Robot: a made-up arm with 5 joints.
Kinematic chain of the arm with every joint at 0, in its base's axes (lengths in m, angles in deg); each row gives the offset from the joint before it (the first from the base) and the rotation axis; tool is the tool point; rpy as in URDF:
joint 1: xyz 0 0 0.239 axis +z
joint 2: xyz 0 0 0 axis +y
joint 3: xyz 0.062 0 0.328 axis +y
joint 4: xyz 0.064 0 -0.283 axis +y
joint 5: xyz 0.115 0 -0.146 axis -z
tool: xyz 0 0 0 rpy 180 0 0
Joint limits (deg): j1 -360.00..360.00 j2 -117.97..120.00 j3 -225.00..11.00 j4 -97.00..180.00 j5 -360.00..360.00
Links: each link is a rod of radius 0.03 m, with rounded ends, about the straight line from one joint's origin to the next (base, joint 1, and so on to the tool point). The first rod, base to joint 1, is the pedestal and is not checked.
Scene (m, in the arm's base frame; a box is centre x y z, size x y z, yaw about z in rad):
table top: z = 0
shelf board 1: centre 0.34 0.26 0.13 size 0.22 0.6 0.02 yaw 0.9
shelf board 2: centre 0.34 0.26 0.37 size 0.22 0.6 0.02 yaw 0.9
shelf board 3: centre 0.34 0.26 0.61 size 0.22 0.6 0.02 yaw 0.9
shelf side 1: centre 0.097 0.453 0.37 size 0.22 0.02 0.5 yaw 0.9
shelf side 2: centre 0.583 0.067 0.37 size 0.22 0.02 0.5 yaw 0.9
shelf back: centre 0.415 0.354 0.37 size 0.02 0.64 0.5 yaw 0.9
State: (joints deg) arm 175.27 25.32 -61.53 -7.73 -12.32
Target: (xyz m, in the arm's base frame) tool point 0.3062 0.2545 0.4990
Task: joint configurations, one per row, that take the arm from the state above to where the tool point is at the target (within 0.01 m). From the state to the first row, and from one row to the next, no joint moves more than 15 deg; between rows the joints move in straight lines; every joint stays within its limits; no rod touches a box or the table.
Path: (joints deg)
1: 162.26 12.81 -60.76 -7.12 -13.79
2: 149.25 0.30 -59.98 -6.52 -15.26
3: 136.25 -12.22 -59.21 -5.91 -16.74
4: 123.24 -24.73 -58.44 -5.30 -18.21
5: 110.23 -37.24 -57.66 -4.69 -19.68
6: 97.22 -49.75 -56.89 -4.09 -21.15
7: 84.22 -62.26 -56.12 -3.48 -22.62
8: 70.86 -59.33 -44.71 -7.10 -20.05
9: 57.50 -56.39 -33.29 -10.72 -17.47
10: 44.14 -53.46 -21.88 -14.33 -14.90
11: 30.78 -50.52 -10.47 -17.95 -12.32
12: 33.77 -39.97 -18.53 -16.19 -12.32
13: 36.75 -29.43 -26.60 -14.43 -12.32
14: 39.73 -18.88 -34.66 -12.66 -12.32

